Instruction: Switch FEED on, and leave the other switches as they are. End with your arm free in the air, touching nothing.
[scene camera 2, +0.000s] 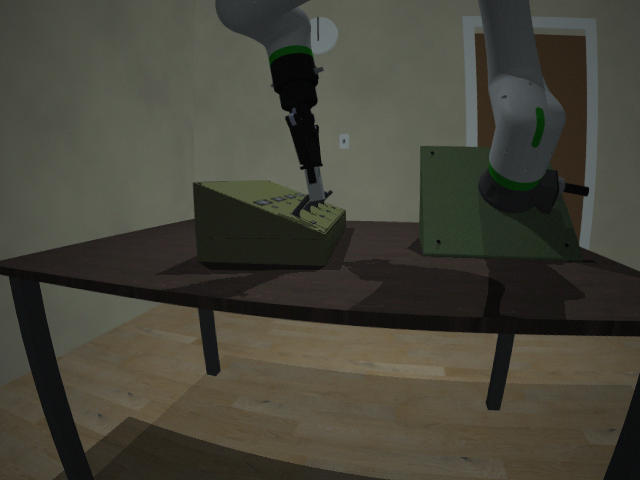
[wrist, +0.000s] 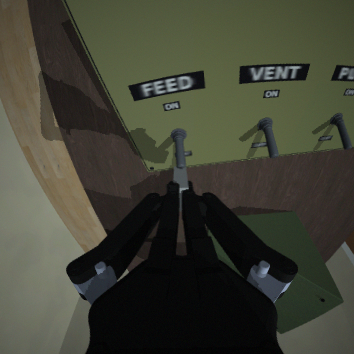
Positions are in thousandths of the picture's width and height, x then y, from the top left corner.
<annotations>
My gripper shows in scene camera 2 (496, 418) and in the wrist view (507, 496).
</annotations>
